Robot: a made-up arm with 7 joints. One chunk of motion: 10 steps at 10 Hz.
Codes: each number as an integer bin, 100 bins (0 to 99) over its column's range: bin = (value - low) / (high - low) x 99, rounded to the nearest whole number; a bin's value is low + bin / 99 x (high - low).
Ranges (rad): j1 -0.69..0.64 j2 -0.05..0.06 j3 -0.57..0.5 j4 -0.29..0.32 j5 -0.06..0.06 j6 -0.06..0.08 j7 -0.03..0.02
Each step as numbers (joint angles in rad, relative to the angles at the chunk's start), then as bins.
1 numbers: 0.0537 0.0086 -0.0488 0.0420 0.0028 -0.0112 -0.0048
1 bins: 55 53 48 54 52 35 50
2 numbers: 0.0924 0.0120 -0.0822 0.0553 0.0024 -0.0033 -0.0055
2 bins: 58 56 45 56 51 40 49
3 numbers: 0.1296 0.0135 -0.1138 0.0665 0.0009 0.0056 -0.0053
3 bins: 61 57 42 58 50 46 49
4 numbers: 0.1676 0.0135 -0.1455 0.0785 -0.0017 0.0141 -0.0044
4 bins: 64 57 39 60 48 52 51
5 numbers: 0.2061 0.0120 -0.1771 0.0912 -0.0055 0.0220 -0.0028
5 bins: 67 56 36 62 45 58 54
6 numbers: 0.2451 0.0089 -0.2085 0.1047 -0.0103 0.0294 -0.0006
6 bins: 70 53 33 64 41 63 58
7 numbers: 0.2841 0.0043 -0.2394 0.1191 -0.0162 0.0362 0.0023
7 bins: 73 49 31 66 36 68 64
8 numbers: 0.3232 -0.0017 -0.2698 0.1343 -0.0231 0.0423 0.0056
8 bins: 75 43 28 69 30 72 70
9 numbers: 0.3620 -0.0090 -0.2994 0.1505 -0.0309 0.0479 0.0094
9 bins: 78 37 25 71 24 76 78
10 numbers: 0.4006 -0.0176 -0.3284 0.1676 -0.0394 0.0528 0.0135
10 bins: 81 29 22 74 17 80 86
